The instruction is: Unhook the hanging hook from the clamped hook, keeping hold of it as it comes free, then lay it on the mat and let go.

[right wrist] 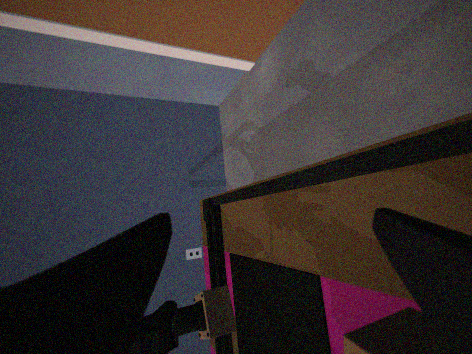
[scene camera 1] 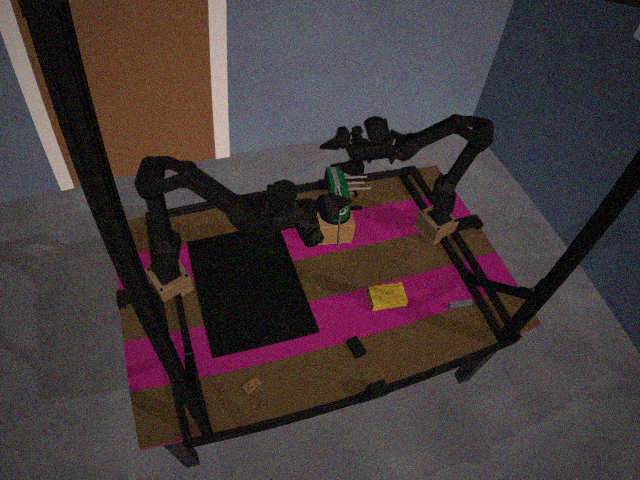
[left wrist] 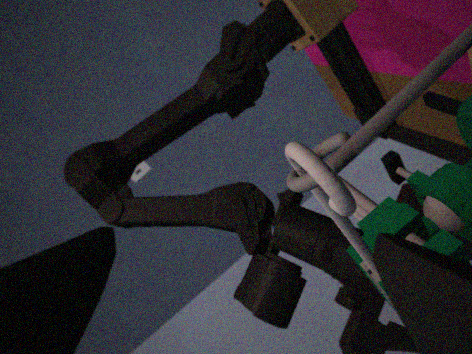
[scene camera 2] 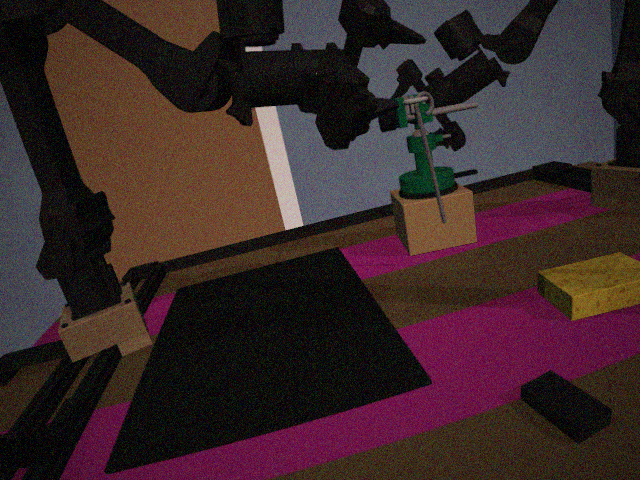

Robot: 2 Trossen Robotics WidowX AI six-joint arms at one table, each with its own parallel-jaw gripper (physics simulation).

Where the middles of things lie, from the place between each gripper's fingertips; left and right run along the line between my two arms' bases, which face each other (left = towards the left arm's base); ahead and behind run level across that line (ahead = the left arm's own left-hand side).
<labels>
Now: right hand 16 cm past the green clamp (scene camera 2: 418,181), 4 cm above it and 1 cm to the right of it. Round my right hand: wooden block (scene camera 2: 419,226): 16 cm behind, 13 cm below, 1 cm to the left; black mat (scene camera 2: 247,354): 32 cm to the left, 29 cm behind, 17 cm below; small black block (scene camera 2: 577,414): 56 cm behind, 17 cm below, 9 cm to the left.
Right now the green clamp is 13 cm below my left hand, 12 cm ahead of it and 5 cm to the right of it. The rest, counted from my left hand: wooden block (23 cm below, 12 cm ahead, 5 cm to the right); then black mat (27 cm below, 25 cm to the left, 1 cm behind); then small black block (28 cm behind, 26 cm below, 2 cm to the left).
</labels>
